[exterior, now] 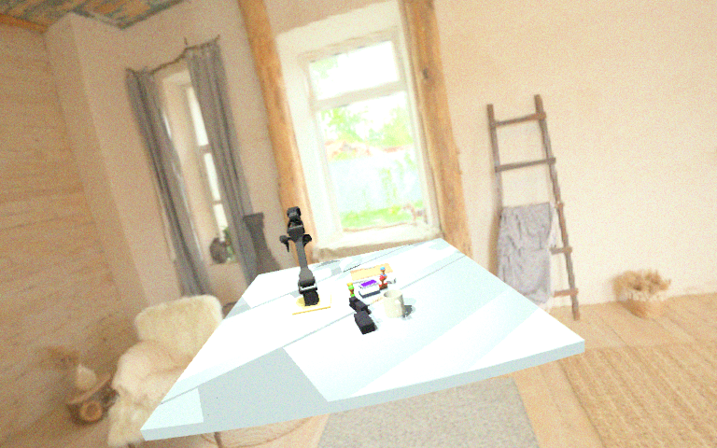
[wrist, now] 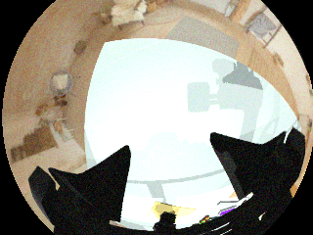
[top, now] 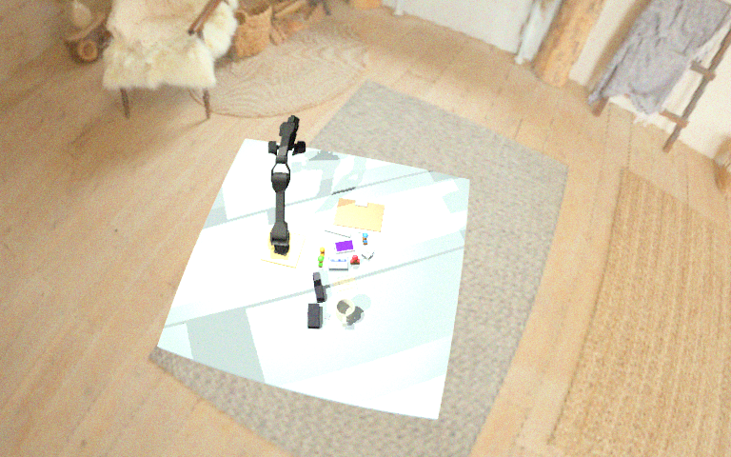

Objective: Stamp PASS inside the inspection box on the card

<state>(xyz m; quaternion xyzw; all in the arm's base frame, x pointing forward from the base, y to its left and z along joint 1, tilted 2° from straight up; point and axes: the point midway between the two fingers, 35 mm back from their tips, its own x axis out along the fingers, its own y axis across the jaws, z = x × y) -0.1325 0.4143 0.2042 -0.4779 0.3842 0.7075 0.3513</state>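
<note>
My gripper tip is 44 cm to the left of the green-knobbed stamp, 34 cm short of it and 15 cm above it. Round my gripper tip: purple ink pad 42 cm ahead, 32 cm to the right, 16 cm below; then orange-knobbed stamp 39 cm to the right, 34 cm ahead, 15 cm below; then blue-knobbed stamp 50 cm ahead, 26 cm to the right, 15 cm below.
</note>
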